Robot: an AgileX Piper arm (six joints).
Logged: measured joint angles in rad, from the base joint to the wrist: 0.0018 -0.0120 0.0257 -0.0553 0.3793 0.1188; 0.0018 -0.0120 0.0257 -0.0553 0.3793 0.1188; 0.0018 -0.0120 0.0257 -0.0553 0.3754 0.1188; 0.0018 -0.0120 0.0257 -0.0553 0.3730 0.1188; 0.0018 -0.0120 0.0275 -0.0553 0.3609 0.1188; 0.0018 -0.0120 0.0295 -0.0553 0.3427 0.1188; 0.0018 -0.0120 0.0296 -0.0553 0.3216 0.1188; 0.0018 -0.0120 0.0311 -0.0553 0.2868 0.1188; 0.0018 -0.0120 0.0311 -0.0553 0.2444 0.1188; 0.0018 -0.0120 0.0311 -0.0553 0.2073 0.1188
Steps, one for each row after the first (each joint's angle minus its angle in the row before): 0.0000 0.0000 0.0000 0.0000 0.0000 0.0000; 0.0000 0.0000 0.0000 0.0000 -0.0039 0.0000; 0.0000 0.0000 0.0000 0.0000 -0.0024 0.0000; 0.0000 0.0000 0.0018 0.0000 -0.0121 0.0000; 0.0000 0.0000 0.0020 0.0000 -0.0182 0.0000; 0.0000 0.0000 0.0001 0.0000 -0.0211 0.0000; 0.0000 0.0000 0.0015 0.0000 -0.0348 0.0000; 0.0000 0.0000 0.0000 0.0000 -0.0424 0.0000; 0.0000 0.0000 0.0000 0.0000 -0.0371 0.0000
